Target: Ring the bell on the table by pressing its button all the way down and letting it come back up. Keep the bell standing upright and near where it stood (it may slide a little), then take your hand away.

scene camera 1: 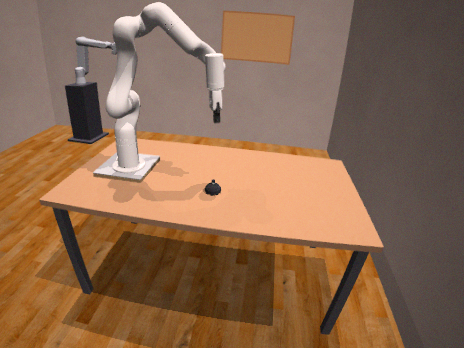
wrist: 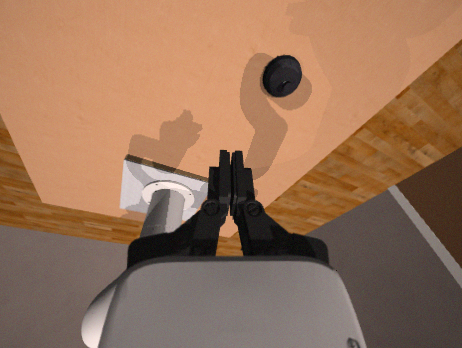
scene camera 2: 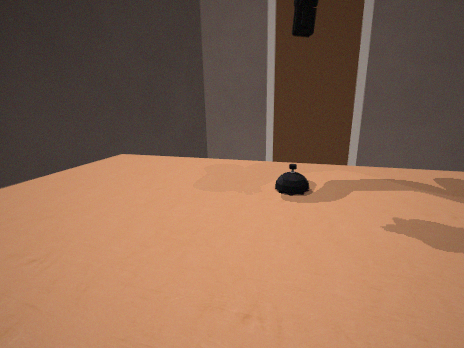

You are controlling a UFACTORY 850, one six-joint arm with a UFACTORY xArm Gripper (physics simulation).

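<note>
A black dome-shaped bell (scene camera 1: 213, 189) (scene camera 2: 292, 184) (wrist: 282, 76) stands upright on the orange-brown table (scene camera 1: 300, 200) (scene camera 2: 150, 250) (wrist: 75, 75). Its small button (scene camera 1: 213, 181) (scene camera 2: 293, 166) sits raised on a short stem above the dome in both scene views. My gripper (scene camera 1: 217, 121) (scene camera 2: 303, 35) (wrist: 229, 162) is shut with nothing between its black fingers. It points down and hangs high above the bell in both scene views, well apart from it. In the wrist view the bell lies beyond the fingertips, up and to the right.
The arm's pale base plate (scene camera 1: 107, 169) (wrist: 131, 185) is fixed at the left part of the table in scene camera 1. Behind it, off the table, a grey arm stands on a dark pedestal (scene camera 1: 85, 110). A brown board (scene camera 1: 258, 37) hangs on the back wall.
</note>
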